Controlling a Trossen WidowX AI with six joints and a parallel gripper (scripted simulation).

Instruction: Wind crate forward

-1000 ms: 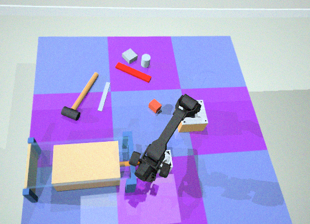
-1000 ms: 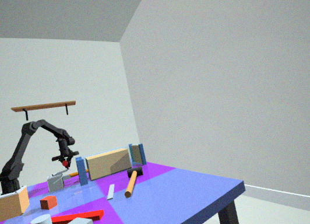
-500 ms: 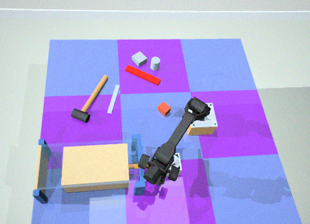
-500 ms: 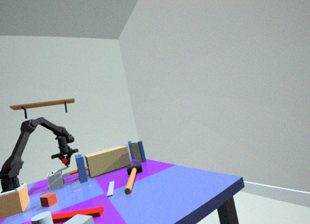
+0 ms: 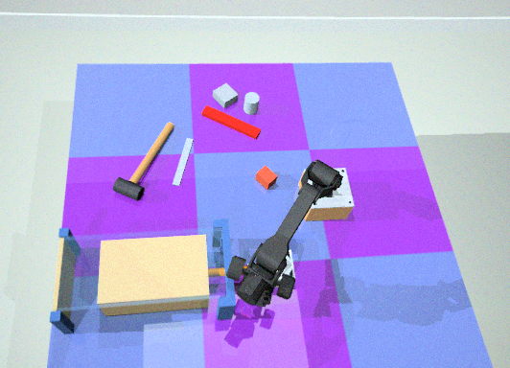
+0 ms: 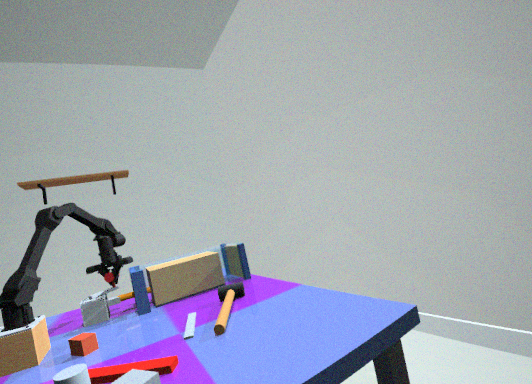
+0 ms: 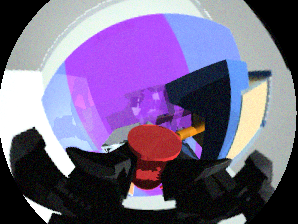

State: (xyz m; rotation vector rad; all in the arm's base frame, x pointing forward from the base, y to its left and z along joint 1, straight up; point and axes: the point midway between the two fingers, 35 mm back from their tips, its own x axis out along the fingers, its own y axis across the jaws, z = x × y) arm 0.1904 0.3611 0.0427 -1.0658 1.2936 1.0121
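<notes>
Now: the winch handle 30 mm behind my gripper tip, 30 mm to the right of it and 10 mm below it. From my gripper tip the other things lie so: winch 80 mm behind, 90 mm to the right, 80 mm below; then grey strip 290 mm ahead, 450 mm to the right, 110 mm below; then red knob 20 mm above.
</notes>
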